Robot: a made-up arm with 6 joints.
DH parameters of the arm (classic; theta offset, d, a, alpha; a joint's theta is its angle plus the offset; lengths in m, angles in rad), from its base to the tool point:
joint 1: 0 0.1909 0 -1.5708
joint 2: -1.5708 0 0.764 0
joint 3: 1.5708 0.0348 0 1.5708
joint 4: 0 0.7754 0 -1.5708
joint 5: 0 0 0 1.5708
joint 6: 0 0.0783 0 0
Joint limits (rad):
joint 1: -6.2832..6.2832
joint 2: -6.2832..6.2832
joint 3: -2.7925..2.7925
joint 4: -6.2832..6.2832
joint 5: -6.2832..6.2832
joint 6: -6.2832..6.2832
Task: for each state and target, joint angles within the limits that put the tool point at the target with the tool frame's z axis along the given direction. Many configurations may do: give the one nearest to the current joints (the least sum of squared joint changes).
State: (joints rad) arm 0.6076 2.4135 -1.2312 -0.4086 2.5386 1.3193
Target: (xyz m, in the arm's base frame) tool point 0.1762 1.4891 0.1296 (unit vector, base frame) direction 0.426 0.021 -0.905
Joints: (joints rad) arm 1.4518 1.8099 -0.4873 -0.4393 1.7244 1.3193
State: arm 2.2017 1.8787 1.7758 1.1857 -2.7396 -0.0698
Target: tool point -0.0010 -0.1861 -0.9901 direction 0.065 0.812 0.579
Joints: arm 1.6861 2.7133 1.2441 0.8977 -2.9380 -0.0698
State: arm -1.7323 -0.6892 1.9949 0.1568 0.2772 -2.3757
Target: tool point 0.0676 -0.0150 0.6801 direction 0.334 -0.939 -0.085
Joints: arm -1.6805 -1.3875 2.4804 0.7279 0.7121 -2.3757
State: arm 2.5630 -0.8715 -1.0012 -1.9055 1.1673 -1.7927
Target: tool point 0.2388 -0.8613 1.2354 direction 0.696 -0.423 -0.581
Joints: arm 1.8308 -0.1995 -0.9158 -2.5159 1.2953 -1.7927
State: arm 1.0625 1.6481 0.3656 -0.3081 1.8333 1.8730
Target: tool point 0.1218 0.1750 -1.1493 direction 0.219 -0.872 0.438
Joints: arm 1.0328 2.5196 0.8598 -0.7214 1.8501 1.8730
